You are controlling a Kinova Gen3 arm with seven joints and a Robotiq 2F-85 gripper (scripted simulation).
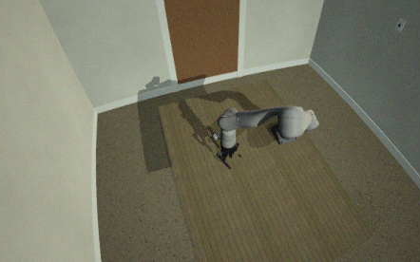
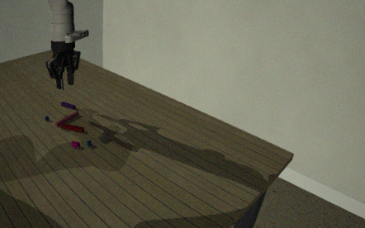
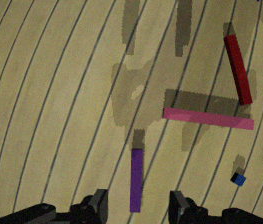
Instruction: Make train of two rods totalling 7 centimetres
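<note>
Right now the purple rod is 8 cm below my hand. Round my hand: red rod (8 cm behind, 12 cm to the right, 8 cm below); then pink rod (6 cm behind, 7 cm to the right, 8 cm below); then magenta rod (13 cm behind, 19 cm to the right, 8 cm below).
</note>
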